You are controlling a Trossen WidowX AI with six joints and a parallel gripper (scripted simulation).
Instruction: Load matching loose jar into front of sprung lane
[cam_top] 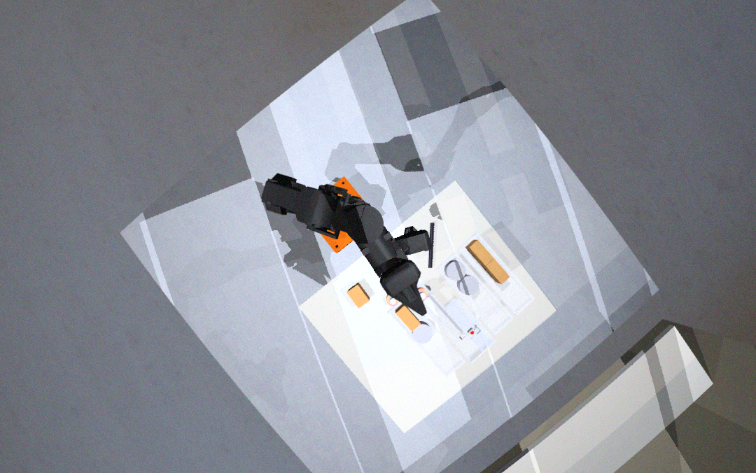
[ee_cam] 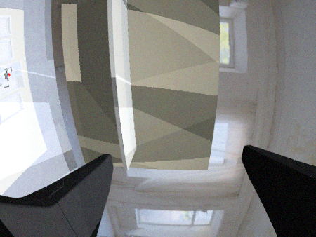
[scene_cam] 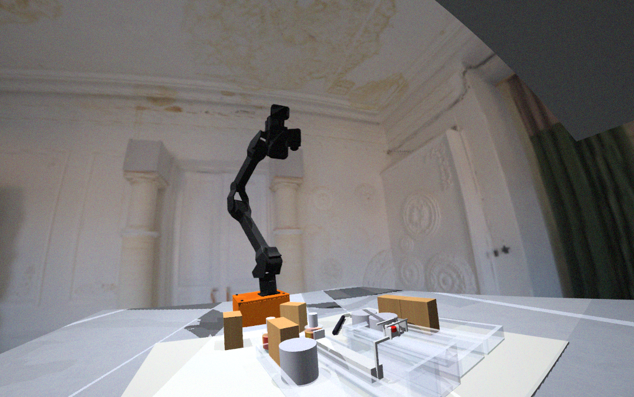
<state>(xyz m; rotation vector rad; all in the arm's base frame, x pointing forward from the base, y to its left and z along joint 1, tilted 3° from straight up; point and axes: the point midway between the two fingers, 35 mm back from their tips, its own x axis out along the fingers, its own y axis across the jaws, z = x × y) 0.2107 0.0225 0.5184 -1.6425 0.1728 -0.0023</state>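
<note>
The dark stick lies 1 cm behind my gripper tip, 13 cm to the left of it and 59 cm below it. Round my gripper tip: red mark: 26 cm ahead, 5 cm to the left, 52 cm below.
</note>
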